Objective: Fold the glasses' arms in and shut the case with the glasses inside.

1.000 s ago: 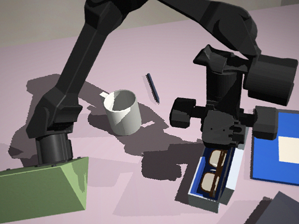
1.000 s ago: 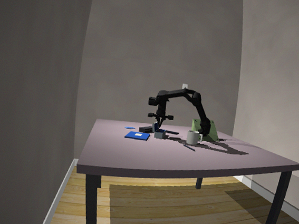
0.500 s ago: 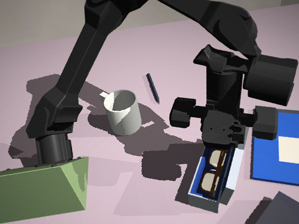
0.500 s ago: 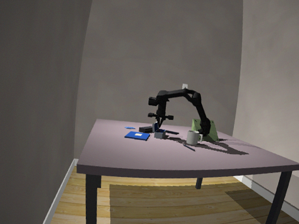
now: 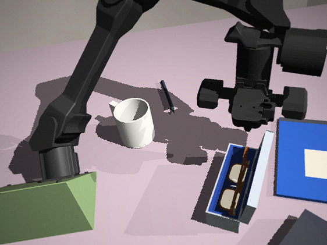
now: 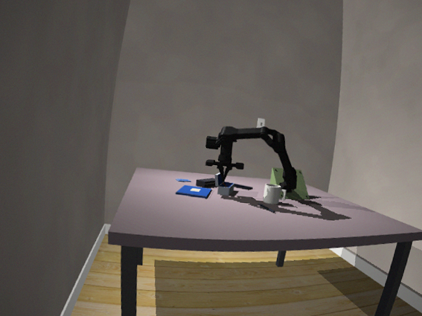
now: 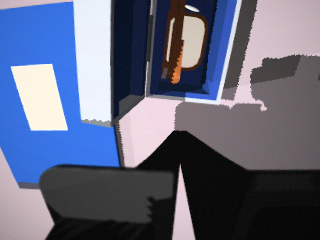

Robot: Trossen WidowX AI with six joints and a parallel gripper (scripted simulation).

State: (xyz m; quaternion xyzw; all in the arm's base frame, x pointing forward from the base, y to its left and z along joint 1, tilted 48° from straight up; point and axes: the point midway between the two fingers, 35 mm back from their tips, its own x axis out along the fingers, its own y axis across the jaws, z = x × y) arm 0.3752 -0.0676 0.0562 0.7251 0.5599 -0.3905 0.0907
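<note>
Now: the glasses case lid 2 cm behind my hand, 10 cm to the right of it and 4 cm below it. The rest, counted from my hand: dark grey box (1 cm behind, 24 cm to the right, 9 cm below); then white mug (22 cm behind, 13 cm to the left, 7 cm below); then glasses case (4 cm behind, 9 cm to the right, 6 cm below).
</note>
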